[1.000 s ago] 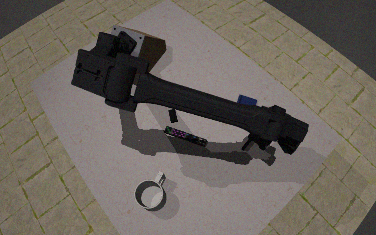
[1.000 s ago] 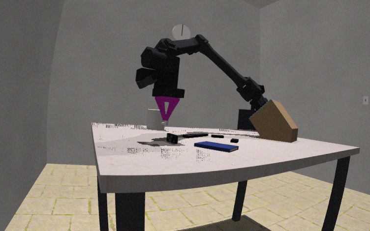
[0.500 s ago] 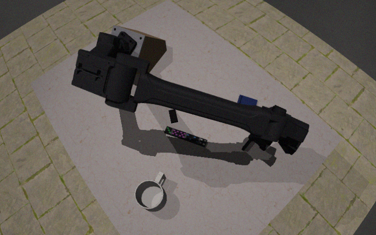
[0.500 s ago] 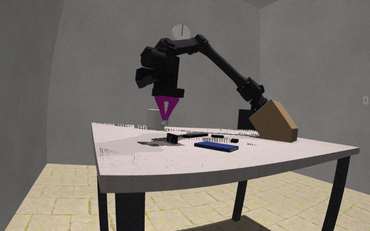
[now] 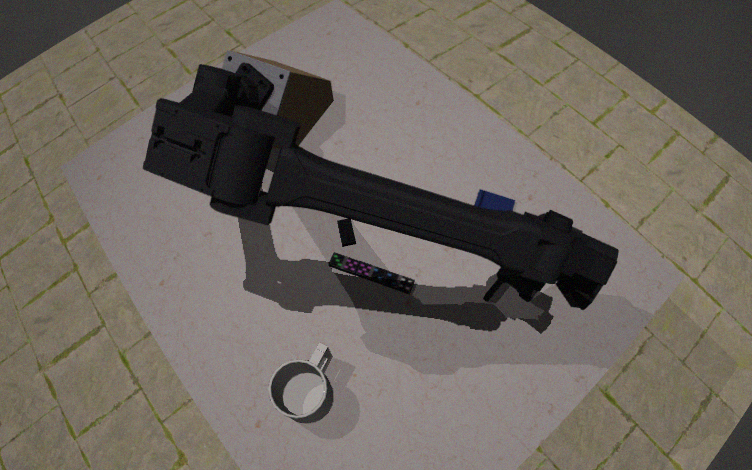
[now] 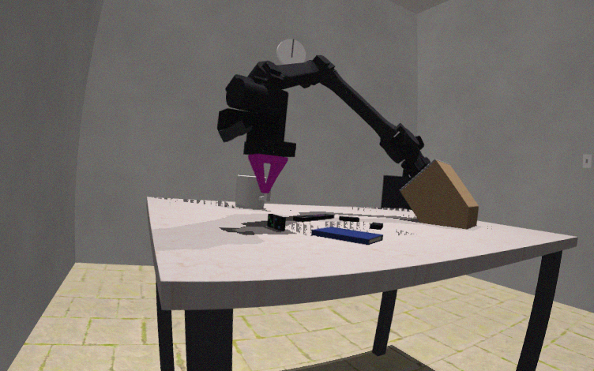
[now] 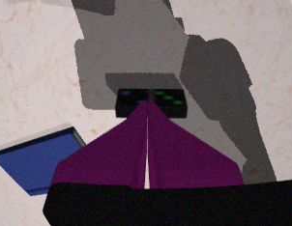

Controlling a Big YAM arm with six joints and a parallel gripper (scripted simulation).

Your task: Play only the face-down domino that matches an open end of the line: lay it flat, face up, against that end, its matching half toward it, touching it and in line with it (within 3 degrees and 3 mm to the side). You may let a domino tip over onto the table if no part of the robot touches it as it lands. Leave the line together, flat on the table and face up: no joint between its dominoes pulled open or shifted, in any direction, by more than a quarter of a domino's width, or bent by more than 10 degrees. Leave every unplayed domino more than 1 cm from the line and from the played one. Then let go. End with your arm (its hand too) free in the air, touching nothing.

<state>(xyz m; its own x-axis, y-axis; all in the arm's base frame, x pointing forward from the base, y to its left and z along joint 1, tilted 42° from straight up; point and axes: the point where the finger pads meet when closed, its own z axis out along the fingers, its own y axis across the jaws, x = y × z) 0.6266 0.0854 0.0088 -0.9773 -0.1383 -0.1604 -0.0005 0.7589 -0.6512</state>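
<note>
Right now my hand is 70 mm above the domino and 30 mm past it. Also, from my hand: blue book 130 mm behind, 110 mm to the left, 70 mm below; mug 370 mm to the right, 160 mm behind, 40 mm below.
</note>
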